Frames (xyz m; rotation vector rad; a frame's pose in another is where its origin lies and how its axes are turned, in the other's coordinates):
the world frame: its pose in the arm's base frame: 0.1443 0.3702 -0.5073 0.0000 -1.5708 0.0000
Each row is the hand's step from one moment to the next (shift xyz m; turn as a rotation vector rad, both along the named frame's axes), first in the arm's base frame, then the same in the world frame.
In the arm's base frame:
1: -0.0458 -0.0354 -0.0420 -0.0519 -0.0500 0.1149
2: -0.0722 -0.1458 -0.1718 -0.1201 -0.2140 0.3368
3: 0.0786 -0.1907 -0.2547 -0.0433 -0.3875 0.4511
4: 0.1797 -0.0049 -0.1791 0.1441 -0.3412 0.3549
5: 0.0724 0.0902 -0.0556 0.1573 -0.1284 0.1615
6: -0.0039 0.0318 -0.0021 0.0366 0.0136 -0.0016
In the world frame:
1: -0.0420 -0.0354 0.0458 0.1149 -0.0500 0.0519
2: -0.1718 -0.1458 0.0722 0.3368 -0.2140 0.1201
3: -0.2547 -0.1907 -0.0786 0.4511 -0.3875 0.0433
4: -0.1791 -0.0049 -0.1797 0.3549 -0.3412 -0.1441
5: -0.0556 0.0902 -0.0724 0.1615 -0.1284 -0.1573
6: -0.0021 0.0318 0.0039 -0.0016 0.0136 -0.0366

